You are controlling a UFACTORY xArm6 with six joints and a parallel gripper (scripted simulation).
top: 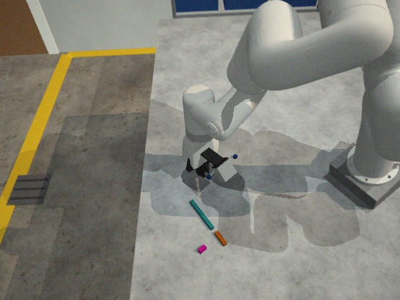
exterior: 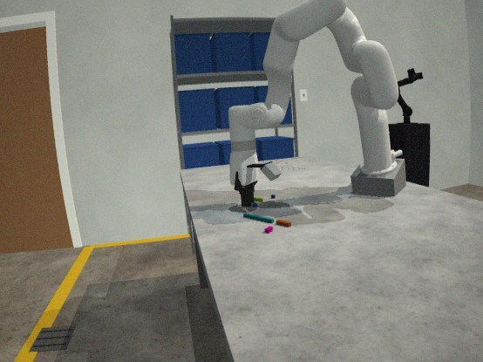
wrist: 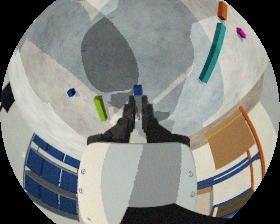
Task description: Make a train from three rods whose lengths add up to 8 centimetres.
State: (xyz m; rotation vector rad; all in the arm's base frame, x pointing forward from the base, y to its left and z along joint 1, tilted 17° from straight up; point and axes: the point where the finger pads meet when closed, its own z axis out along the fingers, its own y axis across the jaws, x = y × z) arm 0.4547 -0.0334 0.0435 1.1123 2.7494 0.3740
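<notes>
Right now my hand is 2 cm above the grey rod. The rest, counted from my hand: turquoise rod 14 cm to the left, 2 cm below; then orange rod 5 cm behind, 21 cm to the left, 2 cm below; then lime rod 4 cm behind, 5 cm to the right, 2 cm below.
</notes>
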